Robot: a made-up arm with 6 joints. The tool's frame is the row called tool. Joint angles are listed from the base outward. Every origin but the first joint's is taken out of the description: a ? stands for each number. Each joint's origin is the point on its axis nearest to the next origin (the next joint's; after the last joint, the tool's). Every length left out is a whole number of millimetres.
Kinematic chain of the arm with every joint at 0, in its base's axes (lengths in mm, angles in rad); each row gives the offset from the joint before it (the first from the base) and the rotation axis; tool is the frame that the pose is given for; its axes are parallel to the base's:
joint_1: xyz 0 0 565 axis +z
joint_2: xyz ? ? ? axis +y
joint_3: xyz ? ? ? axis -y
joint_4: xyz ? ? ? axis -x
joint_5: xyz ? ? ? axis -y
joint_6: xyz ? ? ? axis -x
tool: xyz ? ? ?
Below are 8 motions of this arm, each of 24 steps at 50 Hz.
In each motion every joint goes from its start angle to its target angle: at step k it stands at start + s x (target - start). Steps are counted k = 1, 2, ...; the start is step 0. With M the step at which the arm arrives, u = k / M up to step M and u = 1 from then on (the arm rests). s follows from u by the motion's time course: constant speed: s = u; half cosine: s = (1 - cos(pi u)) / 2; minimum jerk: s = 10 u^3 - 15 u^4 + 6 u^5.
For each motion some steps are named. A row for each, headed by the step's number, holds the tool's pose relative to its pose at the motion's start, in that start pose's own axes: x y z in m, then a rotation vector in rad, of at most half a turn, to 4 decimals.
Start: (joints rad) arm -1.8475 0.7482 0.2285 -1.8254 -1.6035 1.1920
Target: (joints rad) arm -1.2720 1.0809 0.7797 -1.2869 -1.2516 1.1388
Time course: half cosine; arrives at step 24
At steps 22, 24:
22: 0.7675 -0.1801 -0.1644 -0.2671 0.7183 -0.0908
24: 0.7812 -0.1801 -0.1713 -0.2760 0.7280 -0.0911

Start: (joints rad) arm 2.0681 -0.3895 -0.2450 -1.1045 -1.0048 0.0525
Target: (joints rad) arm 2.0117 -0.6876 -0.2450 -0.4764 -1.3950 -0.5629
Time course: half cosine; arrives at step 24
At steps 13, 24:
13: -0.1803 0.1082 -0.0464 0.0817 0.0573 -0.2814
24: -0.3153 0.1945 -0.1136 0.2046 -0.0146 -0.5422

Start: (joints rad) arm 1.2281 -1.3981 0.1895 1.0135 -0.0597 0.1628
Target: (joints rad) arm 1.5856 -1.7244 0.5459 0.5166 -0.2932 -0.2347
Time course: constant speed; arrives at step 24
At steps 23, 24:
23: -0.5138 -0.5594 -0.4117 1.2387 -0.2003 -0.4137
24: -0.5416 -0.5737 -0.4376 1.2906 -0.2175 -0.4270

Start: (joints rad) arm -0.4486 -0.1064 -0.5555 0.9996 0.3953 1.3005
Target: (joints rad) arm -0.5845 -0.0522 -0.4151 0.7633 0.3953 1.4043
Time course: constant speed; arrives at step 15
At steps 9, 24:
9: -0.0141 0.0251 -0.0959 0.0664 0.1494 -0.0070
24: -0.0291 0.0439 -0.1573 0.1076 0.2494 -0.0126

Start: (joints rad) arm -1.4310 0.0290 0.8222 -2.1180 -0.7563 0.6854
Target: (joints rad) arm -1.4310 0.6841 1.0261 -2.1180 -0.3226 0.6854
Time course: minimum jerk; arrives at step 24
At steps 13, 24:
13: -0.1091 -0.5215 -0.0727 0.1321 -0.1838 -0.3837
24: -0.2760 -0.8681 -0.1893 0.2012 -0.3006 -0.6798

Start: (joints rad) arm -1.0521 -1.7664 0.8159 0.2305 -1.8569 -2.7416
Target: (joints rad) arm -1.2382 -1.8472 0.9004 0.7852 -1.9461 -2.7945
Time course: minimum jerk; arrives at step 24
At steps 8, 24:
8: -0.0751 -0.0642 0.0069 0.0296 -0.0304 0.1358
24: -0.3224 -0.3543 0.0570 0.1959 -0.0952 0.6329

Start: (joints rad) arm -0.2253 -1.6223 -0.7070 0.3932 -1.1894 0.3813
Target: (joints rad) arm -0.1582 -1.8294 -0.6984 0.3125 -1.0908 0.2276
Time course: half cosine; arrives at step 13
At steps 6, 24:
6: -0.0408 -0.0010 -0.0599 0.1085 -0.1458 -0.0023
24: -0.0833 -0.0003 -0.1424 0.2479 -0.3317 0.0092

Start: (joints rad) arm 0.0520 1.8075 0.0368 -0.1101 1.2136 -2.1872
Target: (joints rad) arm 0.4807 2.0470 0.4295 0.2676 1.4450 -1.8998
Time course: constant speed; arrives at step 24
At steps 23, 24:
23: 0.1896 -0.3072 -0.2127 -0.5098 0.8217 -0.0242
24: 0.1929 -0.3227 -0.2224 -0.5268 0.8590 -0.0222

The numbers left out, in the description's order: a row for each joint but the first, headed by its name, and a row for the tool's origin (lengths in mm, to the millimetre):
joint_2: 0 0 0
joint_3: 0 0 895
joint_4: 955 0 0
joint_5: 0 -172 0
joint_6: 0 0 0
tool: 0 0 0

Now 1 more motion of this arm.
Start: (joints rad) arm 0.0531 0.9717 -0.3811 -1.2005 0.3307 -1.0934
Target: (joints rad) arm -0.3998 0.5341 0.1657 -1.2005 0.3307 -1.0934
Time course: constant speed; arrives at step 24
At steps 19, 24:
19: -0.2387 0.7292 0.0733 0.4942 0.2346 0.6558
24: -0.3857 0.8928 0.1703 0.5947 0.2683 0.8554

